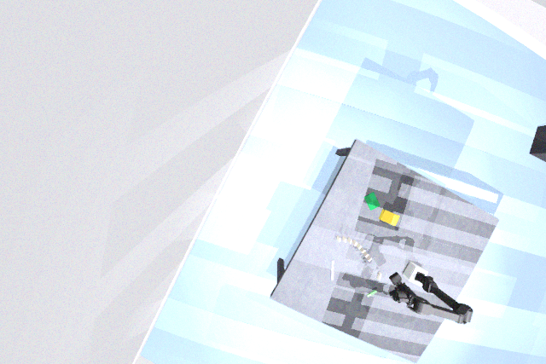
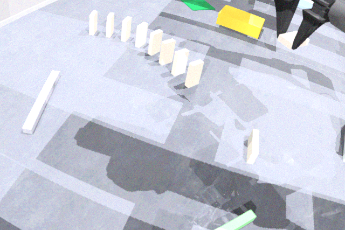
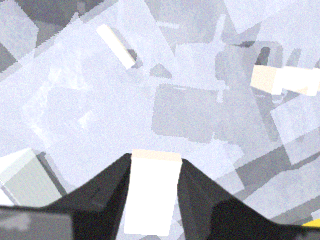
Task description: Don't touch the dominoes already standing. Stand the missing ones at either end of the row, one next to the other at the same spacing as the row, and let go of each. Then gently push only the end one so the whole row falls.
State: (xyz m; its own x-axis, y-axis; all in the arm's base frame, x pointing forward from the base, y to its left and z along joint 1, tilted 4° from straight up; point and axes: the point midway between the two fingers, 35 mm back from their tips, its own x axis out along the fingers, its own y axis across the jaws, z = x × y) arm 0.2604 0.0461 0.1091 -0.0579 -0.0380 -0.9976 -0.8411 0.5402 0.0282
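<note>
The yellow block is 350 mm to the right of my gripper tip, 140 mm below it and 110 mm ahead of it. Round my gripper tip: white flat bar (330 mm ahead, 150 mm to the left, 150 mm below); then pale green piece (210 mm to the left, 150 mm below, 20 mm behind); then green patch (410 mm to the right, 260 mm ahead, 160 mm below).
</note>
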